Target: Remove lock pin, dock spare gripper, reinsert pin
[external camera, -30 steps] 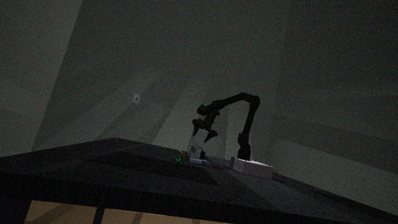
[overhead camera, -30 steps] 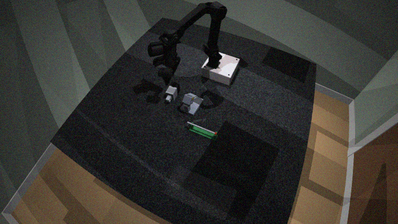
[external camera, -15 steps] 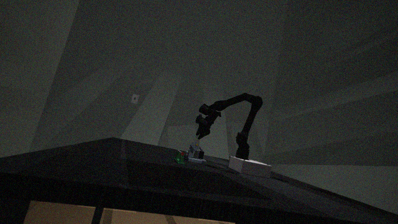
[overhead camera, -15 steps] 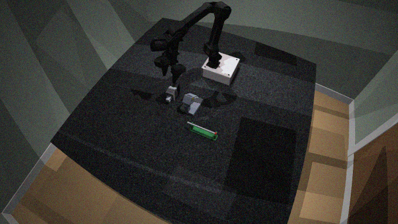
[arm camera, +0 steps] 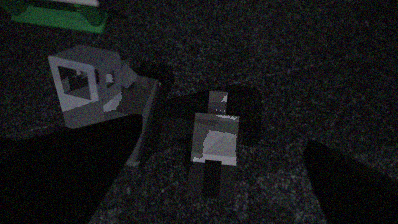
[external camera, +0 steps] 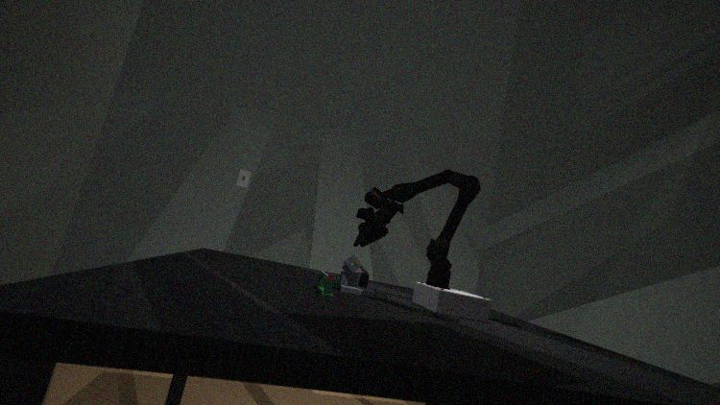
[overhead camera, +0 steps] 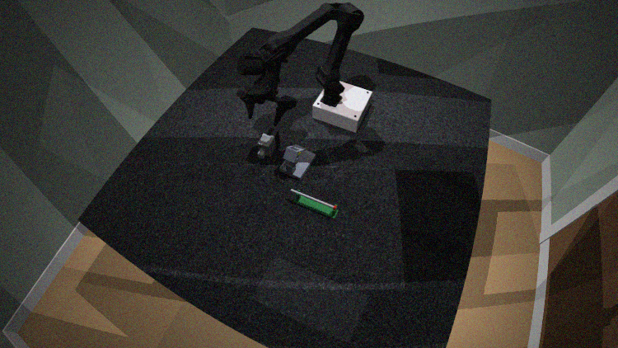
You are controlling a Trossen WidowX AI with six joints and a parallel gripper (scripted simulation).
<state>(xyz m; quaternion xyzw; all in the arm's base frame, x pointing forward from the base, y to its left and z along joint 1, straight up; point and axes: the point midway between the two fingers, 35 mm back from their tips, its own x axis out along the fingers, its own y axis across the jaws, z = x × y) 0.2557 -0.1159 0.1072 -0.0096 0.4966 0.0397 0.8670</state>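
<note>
Now: gripper tip 12 cm above the spare gripper. Round my gripper tip: green pad 25 cm to the left, 12 cm below, 12 cm ahead; then socket 13 cm to the left, 9 cm below, 2 cm ahead.
</note>
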